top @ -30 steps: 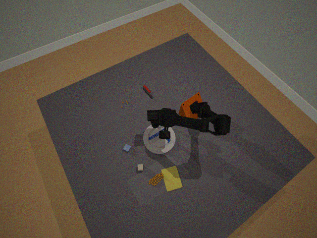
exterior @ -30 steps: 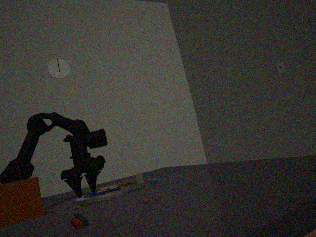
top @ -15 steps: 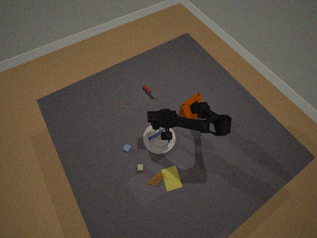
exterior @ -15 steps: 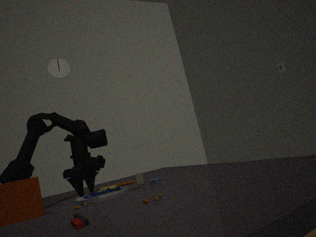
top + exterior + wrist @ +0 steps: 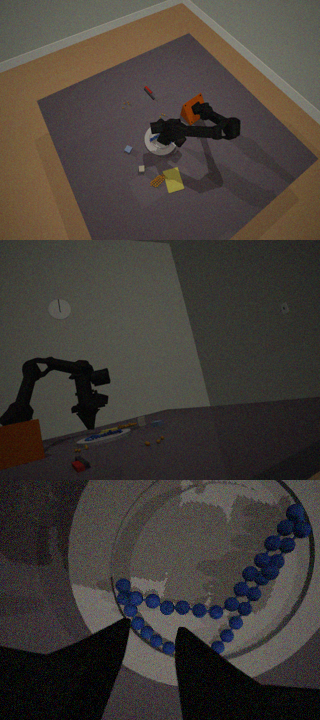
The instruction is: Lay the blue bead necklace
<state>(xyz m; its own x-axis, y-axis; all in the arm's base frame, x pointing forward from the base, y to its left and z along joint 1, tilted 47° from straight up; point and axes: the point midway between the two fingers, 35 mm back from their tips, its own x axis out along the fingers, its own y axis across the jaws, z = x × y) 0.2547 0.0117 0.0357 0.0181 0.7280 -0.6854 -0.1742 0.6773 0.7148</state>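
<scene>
Now: the round white bead board 40 mm ahead of my gripper tip, 30 mm to the right of it and 30 mm below it. The rest, counted from my gripper tip: cream cube (230 mm ahead, 40 mm to the left, 30 mm below); then yellow sheet (130 mm ahead, 200 mm to the left, 40 mm below); then light blue cube (230 mm ahead, 100 mm to the right, 30 mm below).
</scene>
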